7 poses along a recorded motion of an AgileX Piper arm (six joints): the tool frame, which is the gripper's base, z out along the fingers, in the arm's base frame.
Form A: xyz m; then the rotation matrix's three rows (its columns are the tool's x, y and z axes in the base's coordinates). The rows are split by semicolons.
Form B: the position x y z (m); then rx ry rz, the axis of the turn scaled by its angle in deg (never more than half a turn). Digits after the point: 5 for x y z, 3 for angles.
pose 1, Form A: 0.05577 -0.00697 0.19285; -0.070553 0.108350 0.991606; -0.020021 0.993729 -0.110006; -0.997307 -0.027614 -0.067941
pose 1, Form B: 0.05577 -0.00697 0.19285 3.889 93.875 -6.059
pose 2, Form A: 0.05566 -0.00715 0.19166; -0.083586 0.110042 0.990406; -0.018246 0.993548 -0.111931; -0.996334 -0.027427 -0.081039
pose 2, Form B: 0.05566 -0.00715 0.19166 4.025 94.625 -6.110
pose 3, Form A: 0.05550 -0.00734 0.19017; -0.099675 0.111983 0.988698; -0.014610 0.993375 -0.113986; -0.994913 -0.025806 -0.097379
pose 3, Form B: 0.05550 -0.00734 0.19017 4.248 95.557 -6.098
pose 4, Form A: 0.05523 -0.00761 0.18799; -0.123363 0.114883 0.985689; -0.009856 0.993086 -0.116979; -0.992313 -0.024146 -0.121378
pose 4, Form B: 0.05523 -0.00761 0.18799 4.549 96.930 -6.113
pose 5, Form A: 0.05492 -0.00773 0.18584; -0.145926 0.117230 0.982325; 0.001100 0.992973 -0.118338; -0.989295 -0.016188 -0.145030
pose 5, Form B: 0.05492 -0.00773 0.18584 5.091 98.267 -5.788
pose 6, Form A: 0.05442 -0.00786 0.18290; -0.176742 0.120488 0.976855; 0.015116 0.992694 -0.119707; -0.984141 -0.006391 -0.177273
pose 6, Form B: 0.05442 -0.00786 0.18290 5.784 100.097 -5.379
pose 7, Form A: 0.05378 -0.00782 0.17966; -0.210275 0.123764 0.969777; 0.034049 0.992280 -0.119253; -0.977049 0.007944 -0.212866
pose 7, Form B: 0.05378 -0.00782 0.17966 6.672 102.115 -4.706
